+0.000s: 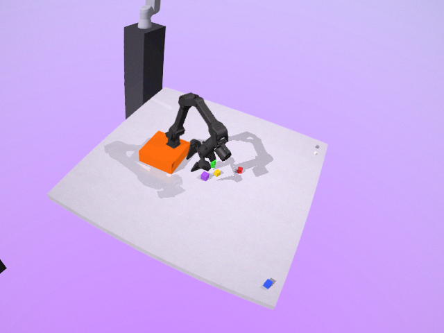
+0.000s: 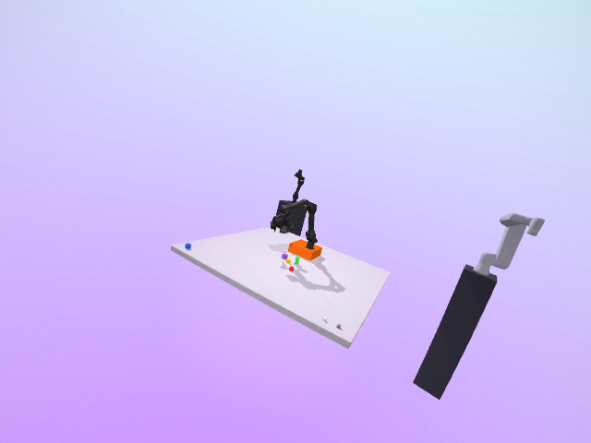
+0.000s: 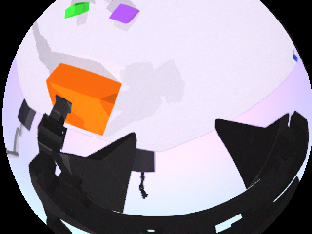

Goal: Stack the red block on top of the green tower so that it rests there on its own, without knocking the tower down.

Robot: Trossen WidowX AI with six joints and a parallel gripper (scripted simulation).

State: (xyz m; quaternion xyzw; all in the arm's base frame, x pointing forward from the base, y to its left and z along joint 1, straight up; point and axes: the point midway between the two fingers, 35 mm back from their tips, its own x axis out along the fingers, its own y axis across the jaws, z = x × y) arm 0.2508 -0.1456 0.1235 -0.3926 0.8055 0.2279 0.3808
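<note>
Now: gripper tip 30 cm to the right of the red block, 16 cm above it and 14 cm short of it. Also, from my gripper tip: blue block: 64 cm ahead, 24 cm to the right, 16 cm below; then purple block: 15 cm below, 12 cm to the left, 2 cm ahead; then yellow block: 20 cm to the left, 16 cm below, 6 cm ahead.
</note>
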